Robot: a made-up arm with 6 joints. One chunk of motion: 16 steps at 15 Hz.
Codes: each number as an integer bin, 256 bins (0 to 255) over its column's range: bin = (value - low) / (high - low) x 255, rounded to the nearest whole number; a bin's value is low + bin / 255 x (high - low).
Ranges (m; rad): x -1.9..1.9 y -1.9..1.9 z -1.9..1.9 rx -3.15..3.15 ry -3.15..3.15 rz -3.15..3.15
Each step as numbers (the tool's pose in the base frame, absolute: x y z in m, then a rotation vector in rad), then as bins.
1 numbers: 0.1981 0.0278 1.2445 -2.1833 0.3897 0.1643
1 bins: 141 129 211 39 143 134
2 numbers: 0.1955 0.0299 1.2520 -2.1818 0.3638 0.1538
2 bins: 141 130 212 39 142 134
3 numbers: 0.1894 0.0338 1.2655 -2.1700 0.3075 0.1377
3 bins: 140 130 212 40 140 133
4 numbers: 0.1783 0.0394 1.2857 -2.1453 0.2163 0.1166
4 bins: 139 130 214 41 136 132
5 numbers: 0.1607 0.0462 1.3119 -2.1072 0.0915 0.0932
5 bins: 138 131 216 42 131 131
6 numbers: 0.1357 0.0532 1.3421 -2.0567 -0.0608 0.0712
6 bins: 137 131 218 44 125 130
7 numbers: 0.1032 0.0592 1.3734 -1.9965 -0.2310 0.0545
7 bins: 134 131 220 47 118 130
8 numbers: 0.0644 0.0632 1.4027 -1.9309 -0.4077 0.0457
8 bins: 132 132 222 49 111 129
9 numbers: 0.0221 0.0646 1.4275 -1.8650 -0.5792 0.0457
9 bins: 129 132 223 52 104 129
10 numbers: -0.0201 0.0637 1.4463 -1.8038 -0.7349 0.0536
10 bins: 126 132 225 54 98 130
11 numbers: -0.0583 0.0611 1.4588 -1.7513 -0.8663 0.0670
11 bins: 124 132 225 57 92 130
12 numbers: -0.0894 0.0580 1.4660 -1.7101 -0.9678 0.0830
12 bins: 122 131 226 58 88 131
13 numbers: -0.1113 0.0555 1.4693 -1.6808 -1.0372 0.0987
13 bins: 120 131 226 59 86 131
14 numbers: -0.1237 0.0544 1.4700 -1.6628 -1.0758 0.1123
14 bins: 119 131 226 60 84 132
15 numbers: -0.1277 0.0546 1.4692 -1.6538 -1.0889 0.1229
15 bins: 119 131 226 61 83 132
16 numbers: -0.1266 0.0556 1.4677 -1.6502 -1.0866 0.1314
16 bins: 119 131 226 61 84 133
